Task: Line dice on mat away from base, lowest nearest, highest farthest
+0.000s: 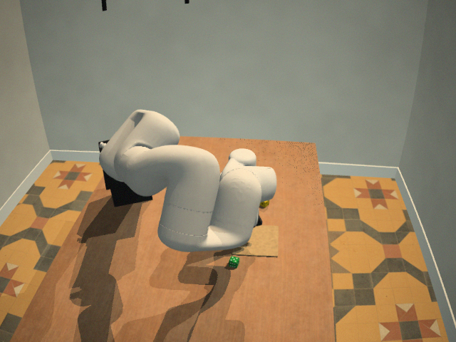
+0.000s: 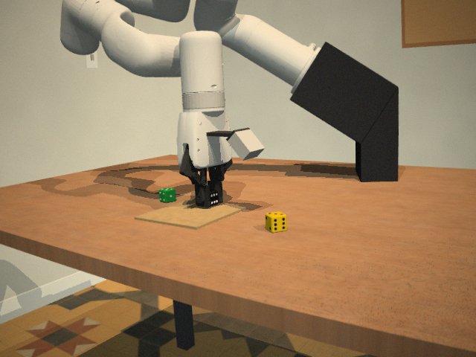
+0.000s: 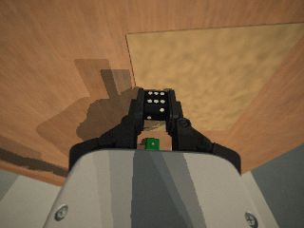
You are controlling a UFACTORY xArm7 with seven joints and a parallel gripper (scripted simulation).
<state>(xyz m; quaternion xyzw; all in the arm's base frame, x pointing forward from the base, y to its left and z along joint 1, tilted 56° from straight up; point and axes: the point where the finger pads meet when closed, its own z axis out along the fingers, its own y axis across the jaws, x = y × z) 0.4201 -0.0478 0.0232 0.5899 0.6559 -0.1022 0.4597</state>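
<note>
Right now my hand is 10 mm above the black die. Round my hand: tan mat 50 mm ahead, 10 mm to the right, 30 mm below; then yellow die 70 mm ahead, 170 mm to the left, 20 mm below; then green die 20 mm behind, 120 mm to the right, 20 mm below.
</note>
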